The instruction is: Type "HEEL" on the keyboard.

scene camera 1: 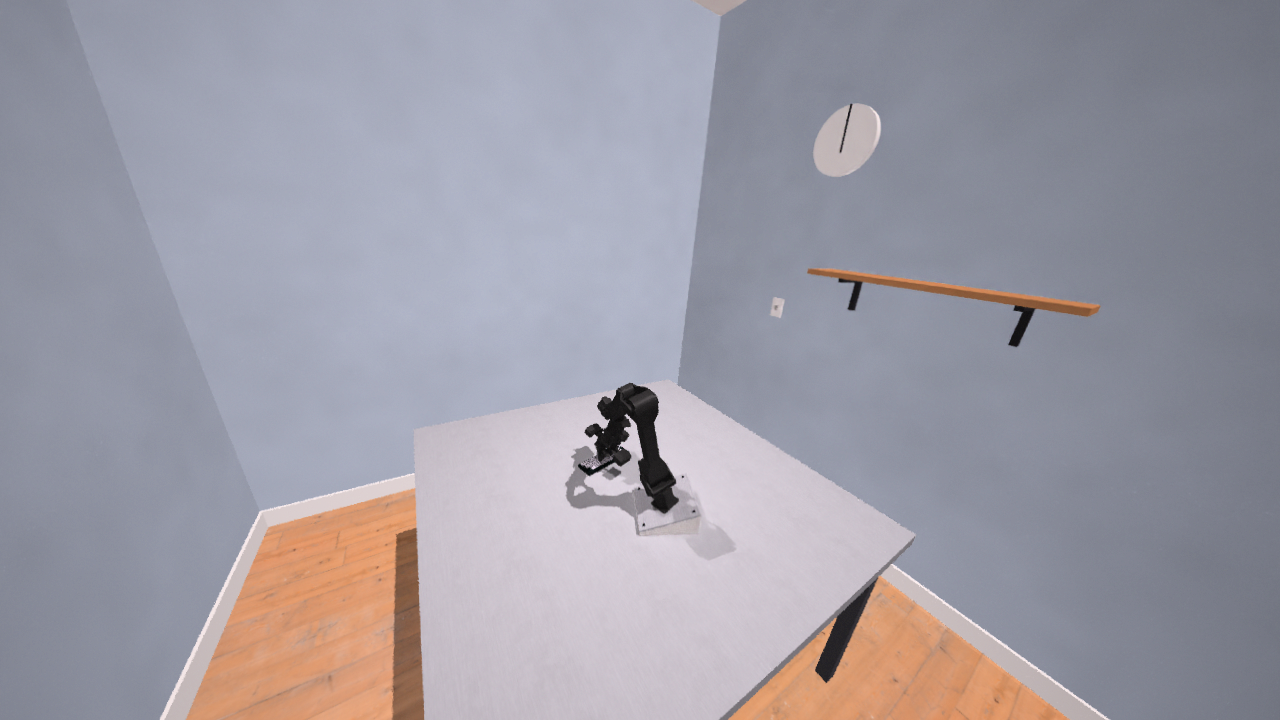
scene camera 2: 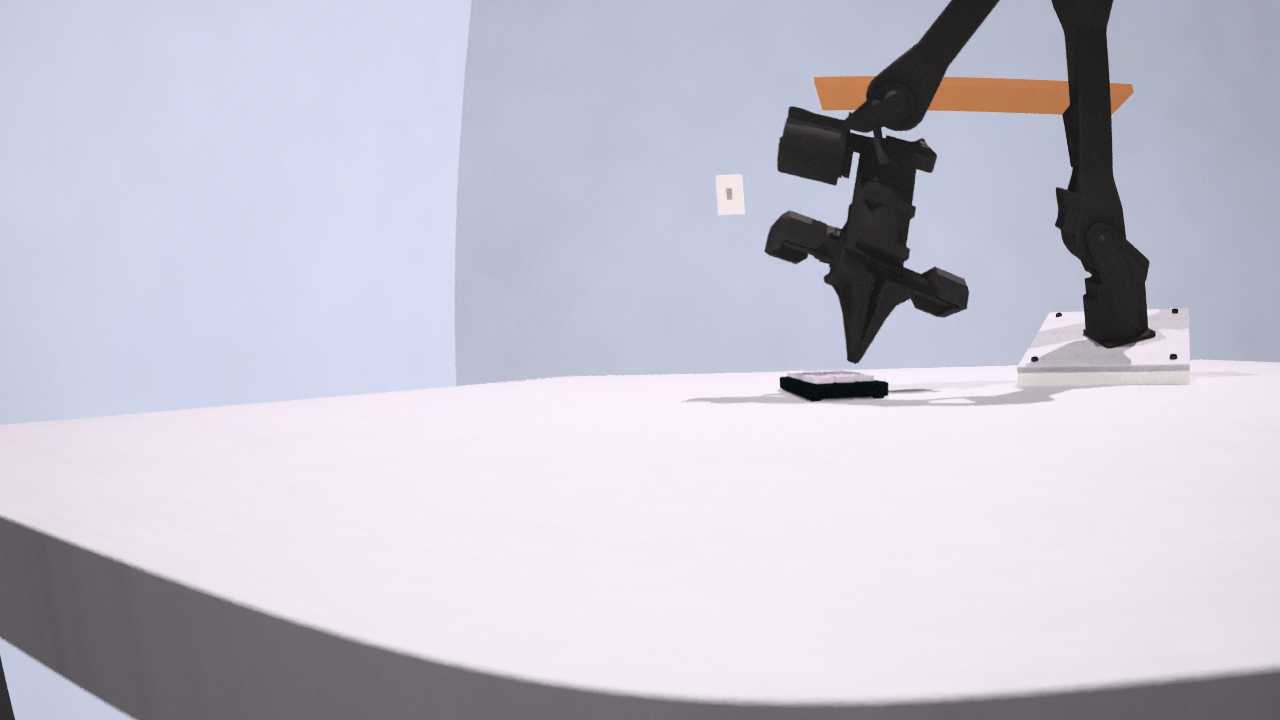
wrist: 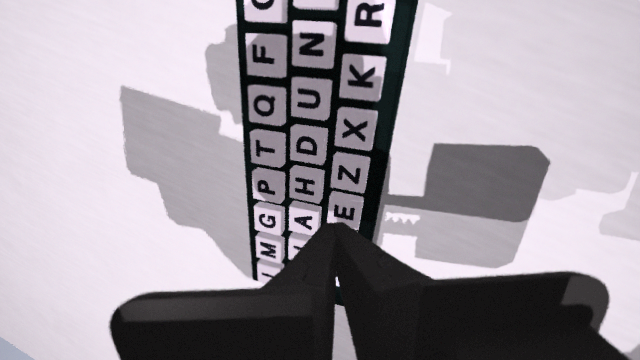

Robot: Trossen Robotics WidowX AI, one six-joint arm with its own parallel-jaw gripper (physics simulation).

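Places are measured from the arm's base along level axes (x ahead, y left, z up), in metres.
Where they show: gripper, fingertip midpoint: (scene camera 1: 599, 460) (scene camera 2: 853, 362) (wrist: 333, 232); arm's base, link origin: (scene camera 1: 665, 502) (scene camera 2: 1118, 334).
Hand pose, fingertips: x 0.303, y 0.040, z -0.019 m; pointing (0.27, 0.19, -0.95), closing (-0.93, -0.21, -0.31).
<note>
Each offset is from my fingertips to the centre of the thing. Level surfaces: height alone.
The keyboard @[dx +0.021, dy -0.035, dz -0.018 m] (scene camera 1: 590, 469) (scene camera 2: 834, 390) (wrist: 396, 65) is a dark green slab with white lettered keys in three rows, lying flat on the table. My gripper (scene camera 1: 600, 459) (scene camera 2: 854, 360) (wrist: 333, 232) is shut and empty, pointing down. In scene camera 2 its tips are a little above the keys, apart from them. In the wrist view the tips overlap the lower edge of the E key @[dx -0.002, dy -0.005, dz -0.012 m] (wrist: 344, 213). The H key @[dx +0.018, dy -0.012, dz -0.012 m] (wrist: 305, 186) shows up and to the left of them, in the middle row. The fingers hide the lower keys, and no L can be read.
The arm's white base plate (scene camera 1: 657, 522) (scene camera 2: 1103, 375) is bolted on the table @[dz -0.027 m] (scene camera 1: 537, 608) (scene camera 2: 626, 537), beside the keyboard. An orange wall shelf (scene camera 1: 953, 290) (scene camera 2: 966, 95), a round clock (scene camera 1: 832, 147) and a wall switch (scene camera 1: 776, 307) (scene camera 2: 729, 205) are beyond the table.
</note>
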